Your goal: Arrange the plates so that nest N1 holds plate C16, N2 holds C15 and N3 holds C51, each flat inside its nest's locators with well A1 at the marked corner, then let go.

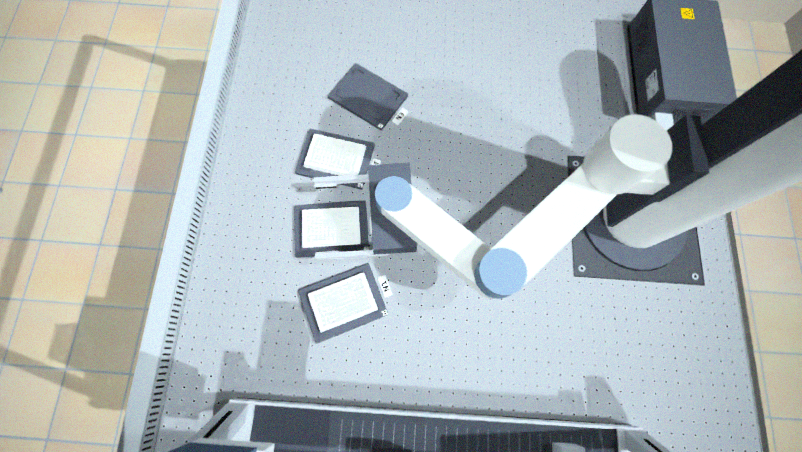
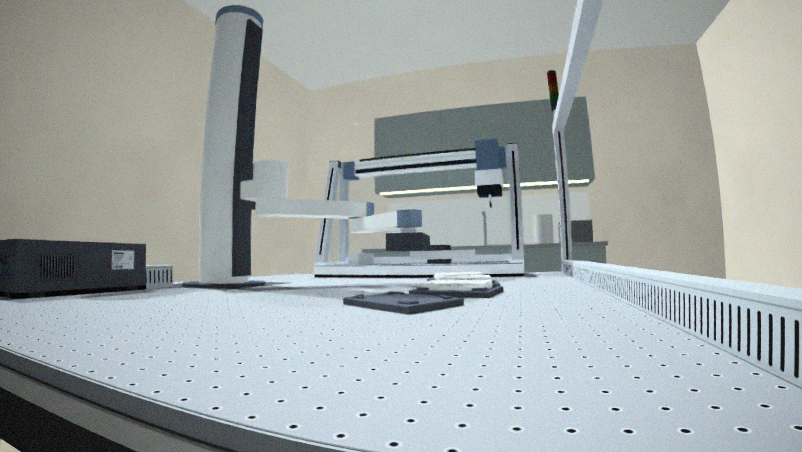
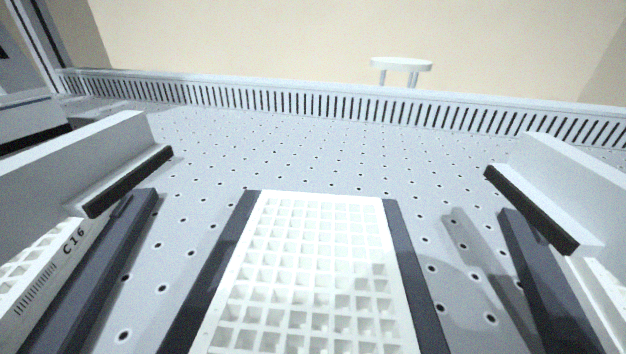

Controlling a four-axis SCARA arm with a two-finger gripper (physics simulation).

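Where they show: gripper, fingertip midpoint: [image 1: 315,218] [image 2: 474,253] [image 3: 324,142]; arm's base, origin of the base link: [image 1: 630,219].
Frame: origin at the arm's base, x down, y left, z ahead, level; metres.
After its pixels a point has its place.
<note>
My gripper [image 1: 311,220] @[x -0.094, y 0.082, z 0.725 m] [image 3: 324,142] @[x -0.094, y 0.082, z 0.725 m] is open and empty, its fingers above and either side of a white plate [image 1: 331,227] @[x -0.033, y 0.082, z 0.699 m] [image 3: 310,260] @[x -0.036, y 0.083, z 0.708 m]. That plate lies in the middle dark nest [image 1: 297,233] @[x -0.025, y 0.099, z 0.774 m] [image 3: 225,250] @[x -0.025, y 0.135, z 0.711 m]; its name and the nest's label are hidden. Plate C16 [image 1: 342,303] @[x -0.028, y 0.247, z 0.657 m] [image 3: 45,260] @[x -0.039, y 0.208, z 0.673 m] sits in nest N1 [image 1: 310,315] @[x -0.025, y 0.277, z 0.722 m] [image 3: 107,265] @[x -0.025, y 0.192, z 0.686 m]. Another white plate [image 1: 334,154] @[x -0.038, y -0.095, z 0.711 m] [image 3: 607,285] @[x -0.039, y -0.058, z 0.725 m] lies in the nest [image 1: 304,152] @[x -0.025, y -0.101, z 0.785 m] [image 3: 540,280] @[x -0.025, y -0.040, z 0.733 m] on the other side; its name is unreadable and the nest label is partly covered. Nest N3 [image 1: 367,95] @[x -0.025, y -0.269, z 0.650 m] [image 2: 404,303] @[x -0.026, y -0.344, z 0.676 m] holds no plate. A1 corners are too small to tell.
A dark instrument box [image 1: 685,56] @[x -0.127, y -0.372, z -0.098 m] [image 2: 73,266] @[x -0.073, y -0.436, z -0.034 m] stands near the arm's column [image 2: 221,145] @[x -0.418, y -0.065, z 0.038 m]. A gantry machine [image 2: 415,163] @[x -0.475, y 0.624, z 0.429 m] stands beyond the nests. A slotted rail [image 1: 185,224] @[x -0.060, y 0.106, z 1.009 m] [image 3: 320,102] @[x -0.036, y 0.137, z 1.004 m] runs along the table's edge. A round stool [image 3: 400,64] is beyond it.
</note>
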